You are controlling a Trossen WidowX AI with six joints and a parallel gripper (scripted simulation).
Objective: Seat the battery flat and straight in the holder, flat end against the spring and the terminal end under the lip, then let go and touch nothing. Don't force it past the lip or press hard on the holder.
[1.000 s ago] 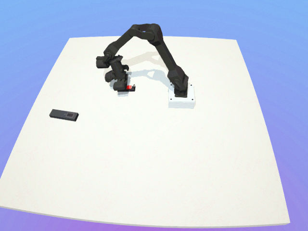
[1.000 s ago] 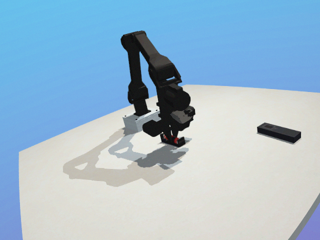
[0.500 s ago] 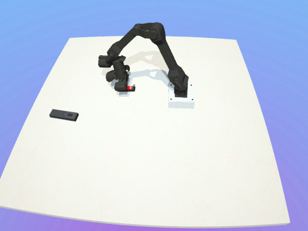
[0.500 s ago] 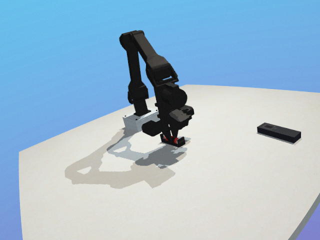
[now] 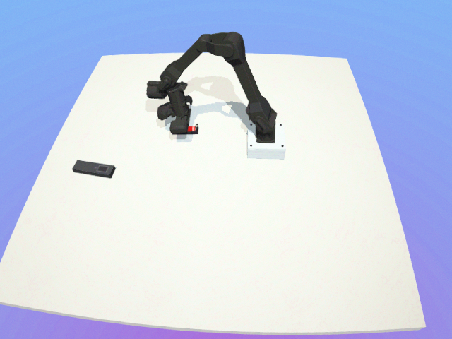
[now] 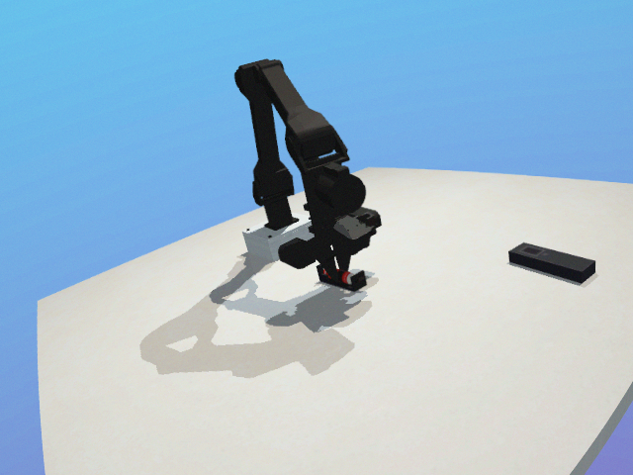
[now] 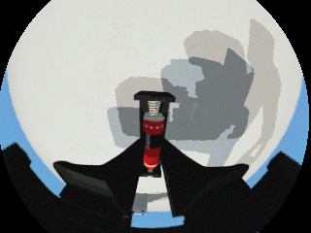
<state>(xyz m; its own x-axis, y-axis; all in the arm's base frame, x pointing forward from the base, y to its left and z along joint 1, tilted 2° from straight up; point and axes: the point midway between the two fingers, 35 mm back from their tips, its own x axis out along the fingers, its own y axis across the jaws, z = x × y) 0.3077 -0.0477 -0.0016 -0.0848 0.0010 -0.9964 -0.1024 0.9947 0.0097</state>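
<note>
Now: the battery 1 cm above my gripper tip. From my gripper tip the other things lie so: dark flat rectangular box (30 cm ahead, 23 cm to the left, 1 cm above).
</note>
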